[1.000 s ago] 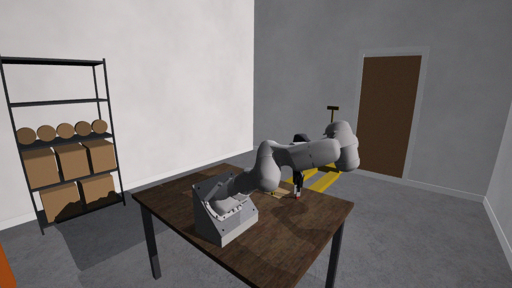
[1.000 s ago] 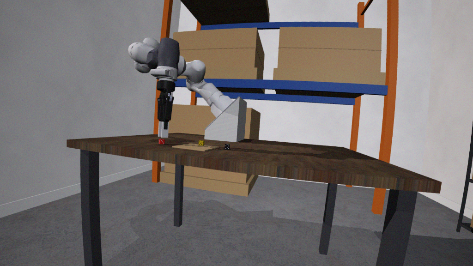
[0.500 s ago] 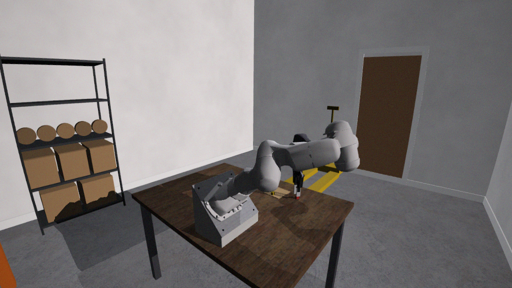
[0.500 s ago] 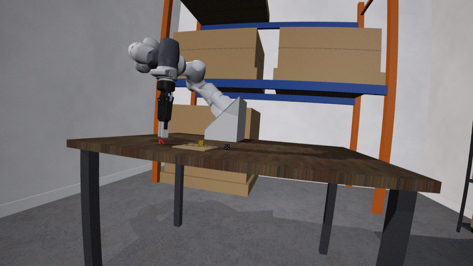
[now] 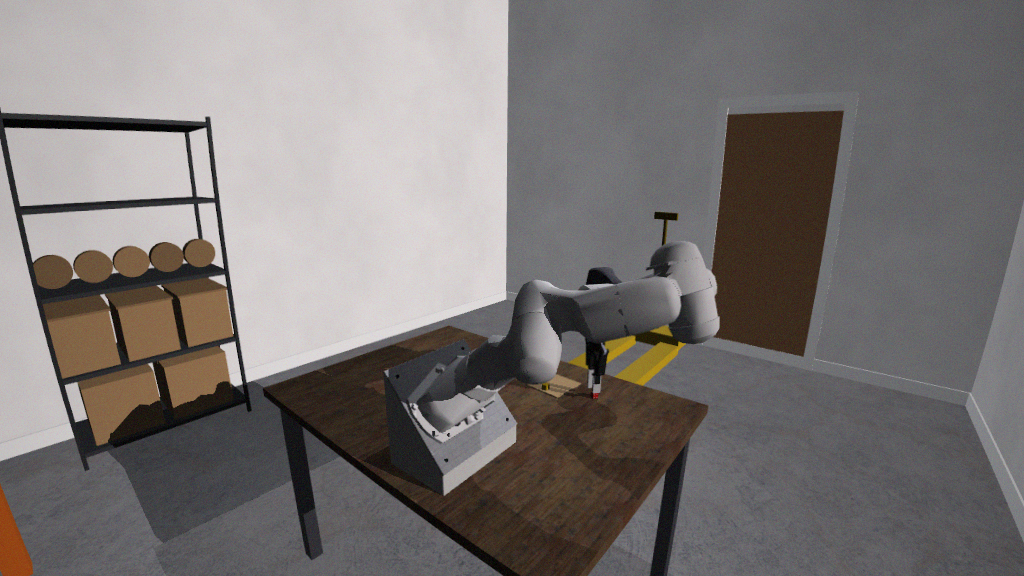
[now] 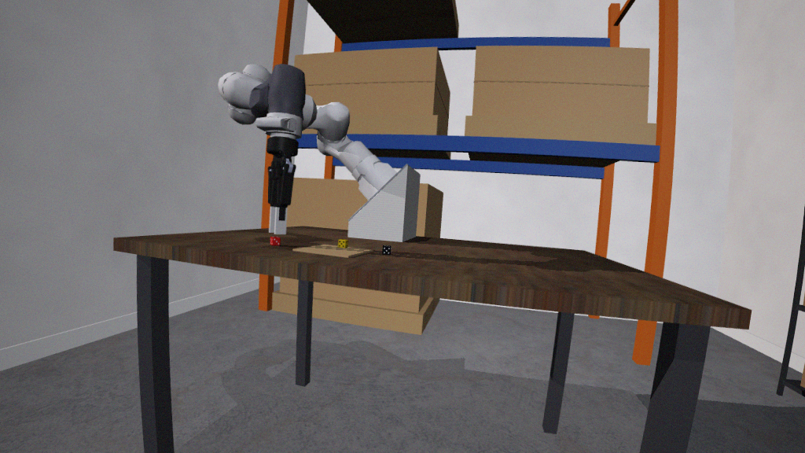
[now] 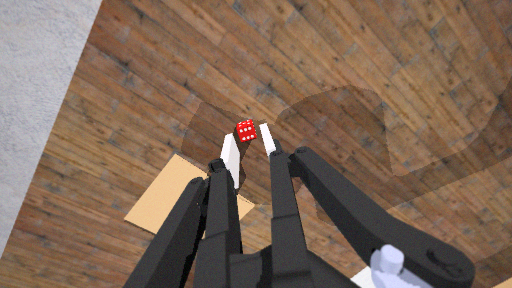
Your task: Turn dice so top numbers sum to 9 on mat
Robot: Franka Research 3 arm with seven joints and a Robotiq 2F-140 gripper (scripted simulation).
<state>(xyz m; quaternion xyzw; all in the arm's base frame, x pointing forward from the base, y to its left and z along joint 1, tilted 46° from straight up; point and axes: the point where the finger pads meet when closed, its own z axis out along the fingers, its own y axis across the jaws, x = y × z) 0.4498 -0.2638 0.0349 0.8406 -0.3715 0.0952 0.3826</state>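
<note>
The red die lies 5 cm below my hand. Also, from my hand: yellow die: 16 cm to the left, 5 cm below, 3 cm behind; then black die: 28 cm to the left, 5 cm below; then tan mat: 16 cm to the left, 6 cm below, 2 cm ahead.
</note>
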